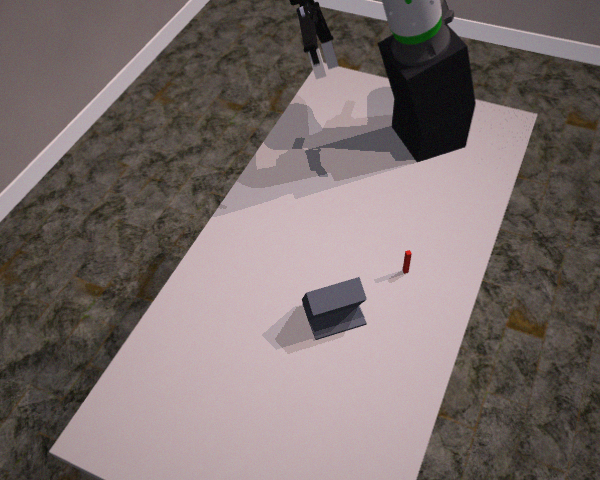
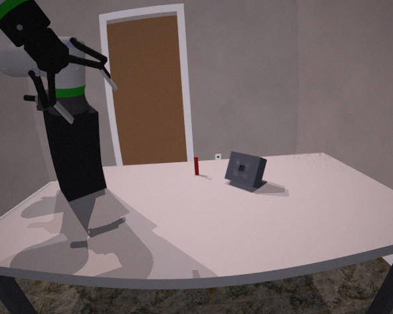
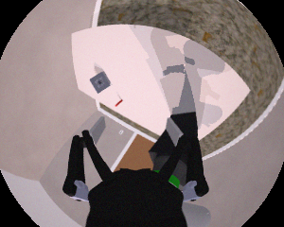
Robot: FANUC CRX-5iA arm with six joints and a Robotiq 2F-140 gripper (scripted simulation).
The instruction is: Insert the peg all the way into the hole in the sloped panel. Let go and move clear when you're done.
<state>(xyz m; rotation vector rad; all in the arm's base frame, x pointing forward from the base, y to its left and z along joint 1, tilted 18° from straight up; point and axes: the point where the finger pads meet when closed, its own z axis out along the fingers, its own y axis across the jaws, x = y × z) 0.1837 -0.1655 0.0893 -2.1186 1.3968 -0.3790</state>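
Now: hand 330 mm to the right of the red peg, 310 mm above it and 260 mm short of it.
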